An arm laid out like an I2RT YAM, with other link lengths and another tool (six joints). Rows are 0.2 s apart.
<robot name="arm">
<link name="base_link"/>
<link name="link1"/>
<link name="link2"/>
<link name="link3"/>
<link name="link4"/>
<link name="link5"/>
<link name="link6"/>
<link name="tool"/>
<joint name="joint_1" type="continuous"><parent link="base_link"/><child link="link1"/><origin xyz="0 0 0.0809" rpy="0 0 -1.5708"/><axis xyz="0 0 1"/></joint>
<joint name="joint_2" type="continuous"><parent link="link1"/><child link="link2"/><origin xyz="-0.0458 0.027 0.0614" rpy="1.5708 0 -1.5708"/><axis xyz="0 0 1"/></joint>
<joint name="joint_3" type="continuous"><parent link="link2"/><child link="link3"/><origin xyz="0.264 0 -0.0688" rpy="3.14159 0 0"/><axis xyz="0 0 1"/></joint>
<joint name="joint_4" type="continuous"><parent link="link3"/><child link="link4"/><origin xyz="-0.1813 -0.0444 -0.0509" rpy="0 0 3.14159"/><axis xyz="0 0 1"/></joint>
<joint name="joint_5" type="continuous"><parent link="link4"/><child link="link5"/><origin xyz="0.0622 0.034 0.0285" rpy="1.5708 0 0"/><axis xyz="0 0 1"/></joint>
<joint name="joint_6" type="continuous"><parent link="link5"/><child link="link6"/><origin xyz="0.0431 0 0.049" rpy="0 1.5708 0"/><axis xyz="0 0 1"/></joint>
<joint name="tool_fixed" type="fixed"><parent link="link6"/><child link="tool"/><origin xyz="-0.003 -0.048 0.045" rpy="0 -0.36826 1.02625"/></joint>
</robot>
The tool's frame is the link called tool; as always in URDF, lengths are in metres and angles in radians. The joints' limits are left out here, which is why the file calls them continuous.
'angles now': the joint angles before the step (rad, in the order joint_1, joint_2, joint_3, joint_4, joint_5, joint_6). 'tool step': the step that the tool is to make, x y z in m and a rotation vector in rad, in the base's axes. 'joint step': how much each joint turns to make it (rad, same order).
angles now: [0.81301, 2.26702, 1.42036, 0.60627, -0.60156, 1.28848]
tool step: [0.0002, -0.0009, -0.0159, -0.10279, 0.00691, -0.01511]
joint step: [-0.00301, 0.00017, 0.00466, -0.12317, 0.03098, -0.07110]
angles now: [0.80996, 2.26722, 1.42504, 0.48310, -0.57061, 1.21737]
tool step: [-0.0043, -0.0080, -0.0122, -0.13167, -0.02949, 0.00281]
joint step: [-0.01017, -0.02894, -0.00948, -0.16055, 0.03513, -0.12656]
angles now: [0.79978, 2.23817, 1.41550, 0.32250, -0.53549, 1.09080]
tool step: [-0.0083, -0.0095, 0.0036, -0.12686, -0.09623, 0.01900]
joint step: [-0.00533, -0.06224, 0.00628, -0.17332, 0.06212, -0.16772]
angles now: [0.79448, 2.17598, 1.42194, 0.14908, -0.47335, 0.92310]
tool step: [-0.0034, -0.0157, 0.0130, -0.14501, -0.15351, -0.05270]
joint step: [-0.00494, -0.09811, -0.00814, -0.14424, 0.16363, -0.15358]
